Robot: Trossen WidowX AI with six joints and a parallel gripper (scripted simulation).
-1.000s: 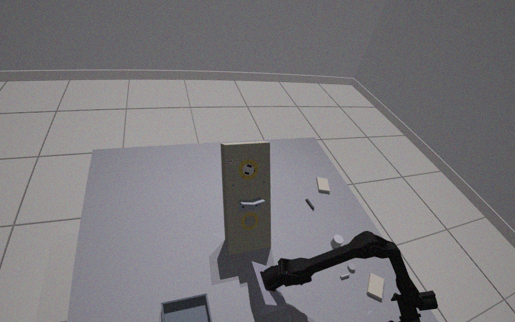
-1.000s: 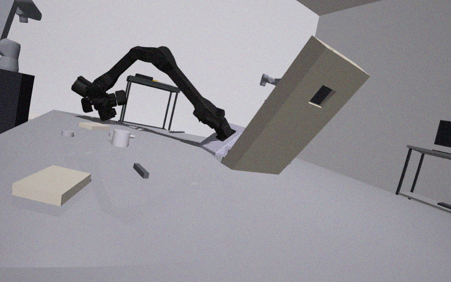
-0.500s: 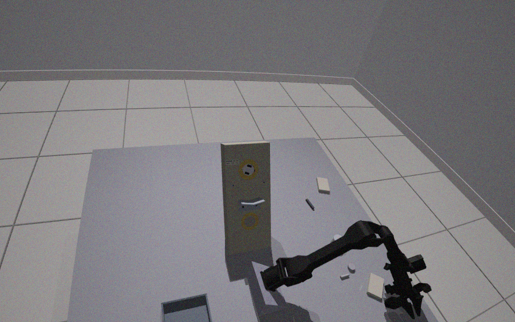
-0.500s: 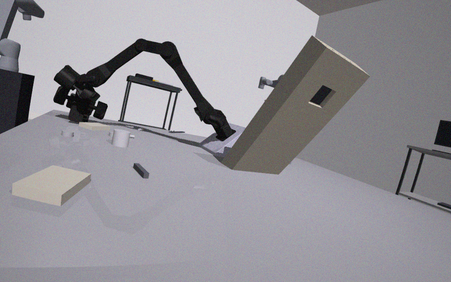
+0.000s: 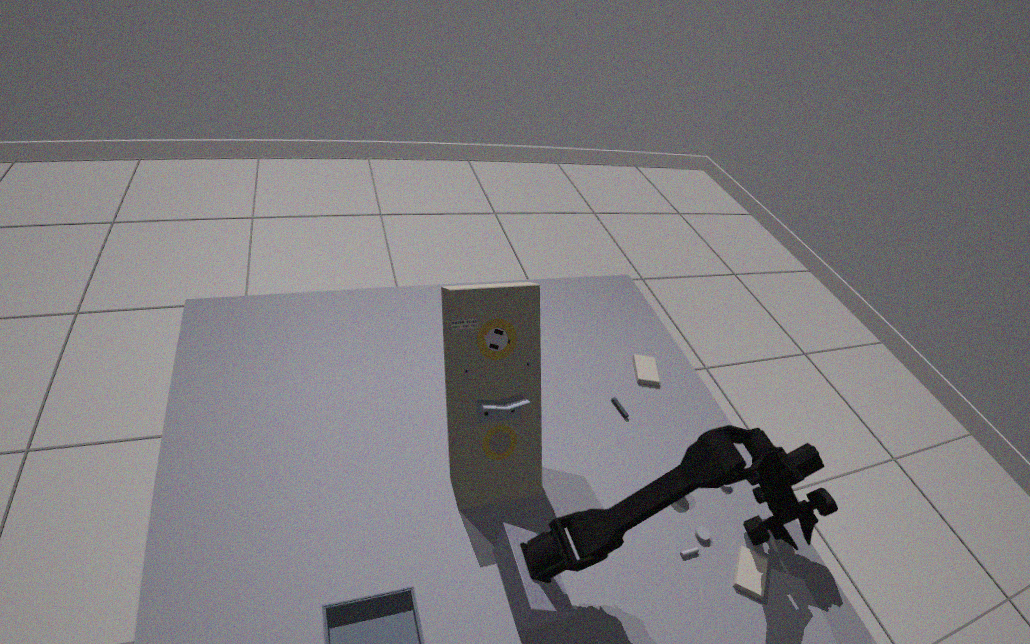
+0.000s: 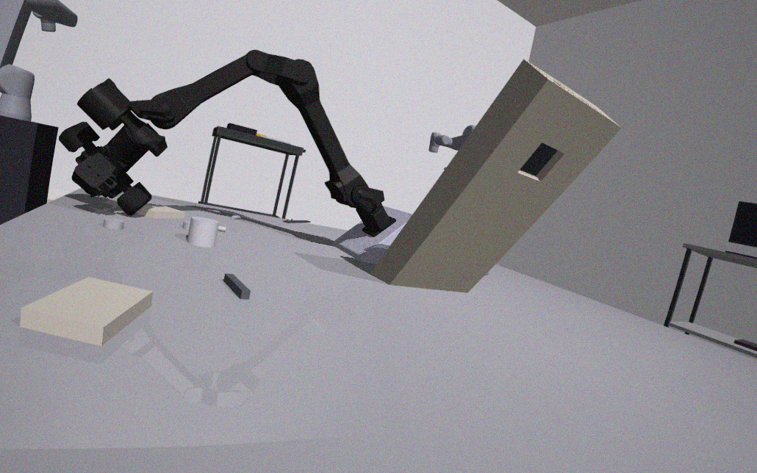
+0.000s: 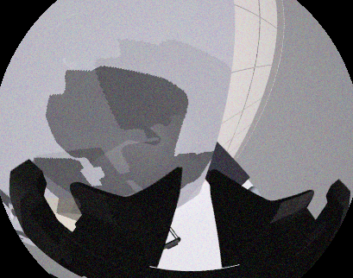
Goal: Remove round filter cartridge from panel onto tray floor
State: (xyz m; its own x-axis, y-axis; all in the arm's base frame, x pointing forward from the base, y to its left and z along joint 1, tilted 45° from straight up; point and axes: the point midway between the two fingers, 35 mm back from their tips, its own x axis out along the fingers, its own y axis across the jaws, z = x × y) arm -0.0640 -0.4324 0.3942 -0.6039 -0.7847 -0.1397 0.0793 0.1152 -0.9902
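Right now my gripper tip is 450 mm short of the round white filter cartridge, 610 mm to the right of it and 240 mm below it. Round my gripper tip: grey tray 30 mm ahead, 880 mm to the left, 20 mm below; then dark bar 430 mm ahead, 250 mm to the left, 20 mm below.
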